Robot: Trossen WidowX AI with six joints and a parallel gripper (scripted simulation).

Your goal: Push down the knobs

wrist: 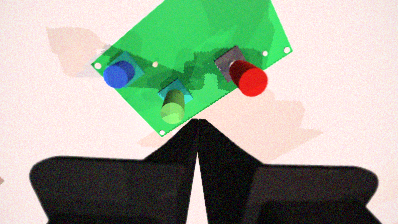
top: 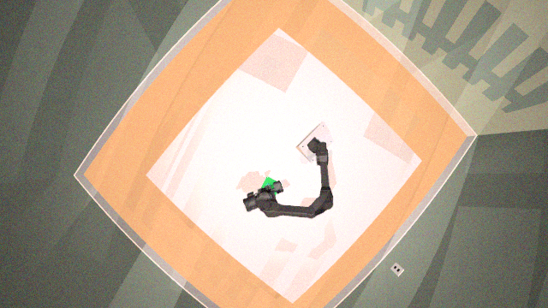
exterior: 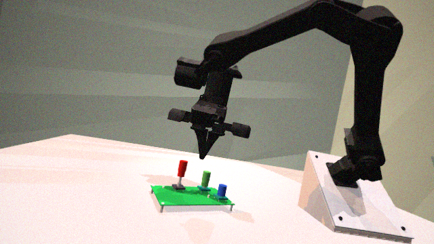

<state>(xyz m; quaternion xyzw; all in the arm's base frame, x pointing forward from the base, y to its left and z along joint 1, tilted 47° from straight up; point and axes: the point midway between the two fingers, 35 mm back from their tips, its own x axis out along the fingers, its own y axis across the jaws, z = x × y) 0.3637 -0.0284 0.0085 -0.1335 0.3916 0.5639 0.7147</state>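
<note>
The red knob lies 40 mm ahead of my gripper tip, 30 mm below it and 10 mm to the left of it. Round my gripper tip: green knob: 40 mm below, 20 mm behind.
</note>
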